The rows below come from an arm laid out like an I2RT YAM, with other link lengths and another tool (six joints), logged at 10 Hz.
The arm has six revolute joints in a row. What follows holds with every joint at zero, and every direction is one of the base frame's. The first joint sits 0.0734 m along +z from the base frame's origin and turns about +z. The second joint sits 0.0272 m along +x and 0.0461 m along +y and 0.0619 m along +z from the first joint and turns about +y. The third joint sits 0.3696 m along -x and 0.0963 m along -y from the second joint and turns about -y. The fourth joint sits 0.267 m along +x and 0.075 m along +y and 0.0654 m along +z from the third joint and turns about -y. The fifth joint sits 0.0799 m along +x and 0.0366 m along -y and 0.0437 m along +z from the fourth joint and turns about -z. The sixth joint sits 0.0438 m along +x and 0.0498 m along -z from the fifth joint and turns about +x. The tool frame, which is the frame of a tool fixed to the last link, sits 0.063 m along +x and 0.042 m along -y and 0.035 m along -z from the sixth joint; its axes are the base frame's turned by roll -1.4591, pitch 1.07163 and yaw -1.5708 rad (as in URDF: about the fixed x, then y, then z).
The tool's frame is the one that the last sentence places.
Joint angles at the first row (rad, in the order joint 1, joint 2, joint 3, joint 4, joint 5, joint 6):
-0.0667, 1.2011, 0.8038, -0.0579, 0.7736, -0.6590
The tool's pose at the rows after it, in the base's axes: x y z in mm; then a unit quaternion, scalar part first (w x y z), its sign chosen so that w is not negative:
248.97 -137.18 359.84 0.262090 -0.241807 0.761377 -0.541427
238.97 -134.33 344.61 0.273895 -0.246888 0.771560 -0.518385
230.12 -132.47 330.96 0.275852 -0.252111 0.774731 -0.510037
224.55 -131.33 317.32 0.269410 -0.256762 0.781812 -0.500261
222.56 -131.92 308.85 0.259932 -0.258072 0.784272 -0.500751
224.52 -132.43 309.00 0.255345 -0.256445 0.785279 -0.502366
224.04 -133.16 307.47 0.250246 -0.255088 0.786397 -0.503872
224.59 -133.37 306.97 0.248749 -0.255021 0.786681 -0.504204
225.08 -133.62 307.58 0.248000 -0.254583 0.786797 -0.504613
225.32 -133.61 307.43 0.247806 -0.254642 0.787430 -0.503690
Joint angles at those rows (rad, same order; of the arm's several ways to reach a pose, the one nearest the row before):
-0.0660, 1.1518, 0.7659, -0.1185, 0.6638, -0.5948
-0.0689, 1.1183, 0.7227, -0.1364, 0.6131, -0.5609
-0.0680, 1.0932, 0.6726, -0.1243, 0.5956, -0.5542
-0.0676, 1.0876, 0.6376, -0.1273, 0.5860, -0.5403
-0.0683, 1.0950, 0.6136, -0.1130, 0.5956, -0.5398
-0.0676, 1.1065, 0.6194, -0.1140, 0.6051, -0.5370
-0.0690, 1.1114, 0.6167, -0.1135, 0.6131, -0.5356
-0.0692, 1.1151, 0.6167, -0.1120, 0.6151, -0.5356
-0.0698, 1.1171, 0.6197, -0.1135, 0.6165, -0.5355
-0.0701, 1.1183, 0.6211, -0.1160, 0.6151, -0.5338

